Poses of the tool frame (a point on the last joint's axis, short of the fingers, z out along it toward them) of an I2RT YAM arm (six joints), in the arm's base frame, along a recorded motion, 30 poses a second.
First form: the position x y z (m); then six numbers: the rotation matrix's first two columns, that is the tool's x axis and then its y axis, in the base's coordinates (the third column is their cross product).
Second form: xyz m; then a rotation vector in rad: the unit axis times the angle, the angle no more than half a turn. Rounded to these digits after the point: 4 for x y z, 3 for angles.
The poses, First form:
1: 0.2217 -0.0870 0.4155 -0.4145 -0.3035 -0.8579 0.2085 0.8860 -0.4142
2: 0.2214 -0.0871 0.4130 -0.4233 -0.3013 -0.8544 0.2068 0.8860 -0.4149
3: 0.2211 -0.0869 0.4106 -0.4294 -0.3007 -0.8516 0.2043 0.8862 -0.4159
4: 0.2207 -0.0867 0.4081 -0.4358 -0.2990 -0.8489 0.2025 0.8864 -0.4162
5: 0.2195 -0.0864 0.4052 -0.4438 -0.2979 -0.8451 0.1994 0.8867 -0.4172
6: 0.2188 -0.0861 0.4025 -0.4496 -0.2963 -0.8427 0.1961 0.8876 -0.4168
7: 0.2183 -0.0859 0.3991 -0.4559 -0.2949 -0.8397 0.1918 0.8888 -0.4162
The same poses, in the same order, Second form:
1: 0.2217 -0.0870 0.4155 -0.070 1.918 -0.563
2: 0.2214 -0.0871 0.4130 -0.069 1.928 -0.564
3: 0.2211 -0.0869 0.4106 -0.071 1.935 -0.564
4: 0.2207 -0.0867 0.4081 -0.071 1.942 -0.564
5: 0.2195 -0.0864 0.4052 -0.072 1.951 -0.565
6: 0.2188 -0.0861 0.4025 -0.073 1.959 -0.563
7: 0.2183 -0.0859 0.3991 -0.075 1.967 -0.560
